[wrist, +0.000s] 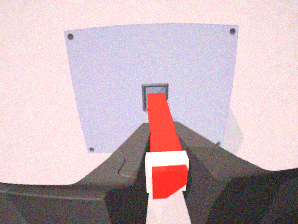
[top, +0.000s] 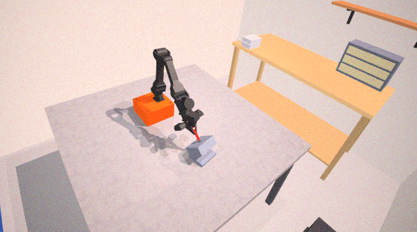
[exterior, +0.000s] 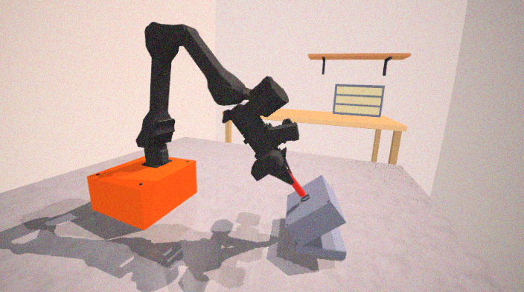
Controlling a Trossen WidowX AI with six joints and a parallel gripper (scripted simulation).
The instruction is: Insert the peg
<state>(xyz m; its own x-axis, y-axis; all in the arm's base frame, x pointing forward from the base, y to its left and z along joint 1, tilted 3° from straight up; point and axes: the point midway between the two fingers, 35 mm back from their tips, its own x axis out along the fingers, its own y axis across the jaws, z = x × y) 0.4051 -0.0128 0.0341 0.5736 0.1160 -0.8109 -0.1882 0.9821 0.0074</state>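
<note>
My gripper tip is now 6 cm above the grey sloped panel, 5 cm short of it and 1 cm to the right of it. Round my gripper tip: red peg (1 cm behind, 1 cm above).
</note>
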